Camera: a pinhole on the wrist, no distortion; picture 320 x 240 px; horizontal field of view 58.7 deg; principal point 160.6 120.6 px. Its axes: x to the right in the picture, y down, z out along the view. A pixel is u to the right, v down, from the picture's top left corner.
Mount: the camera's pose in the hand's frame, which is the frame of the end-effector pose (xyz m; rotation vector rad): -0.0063 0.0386 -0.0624 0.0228 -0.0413 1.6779
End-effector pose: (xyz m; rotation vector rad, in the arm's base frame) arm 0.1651 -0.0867 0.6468 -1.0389 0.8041 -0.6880
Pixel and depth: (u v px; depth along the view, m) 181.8 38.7 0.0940
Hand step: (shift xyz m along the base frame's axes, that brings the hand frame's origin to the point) 0.0422 0.0156 -0.0369
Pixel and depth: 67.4 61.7 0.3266
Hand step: 0.2466 0.0398 0.1255
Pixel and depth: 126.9 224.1 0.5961
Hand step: 0.3144 0.3967 0.2767
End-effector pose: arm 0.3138 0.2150 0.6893 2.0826 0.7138 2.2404
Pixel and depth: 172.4 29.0 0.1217
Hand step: 0.0658 -0.0097 0.0442
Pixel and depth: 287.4 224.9 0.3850
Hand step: 0.3834 -0.1048 -0.0959
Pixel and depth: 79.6 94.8 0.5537
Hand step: 0.4117 0.2951 0.0169
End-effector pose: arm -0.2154 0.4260 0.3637 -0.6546 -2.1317 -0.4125
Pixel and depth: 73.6 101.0 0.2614
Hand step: -0.1622 0.0637 -0.1037
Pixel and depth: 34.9 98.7 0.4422
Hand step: -0.3579 0.0630 -0.1930
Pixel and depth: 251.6 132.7 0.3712
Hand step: -0.0975 0.2584 -0.2064
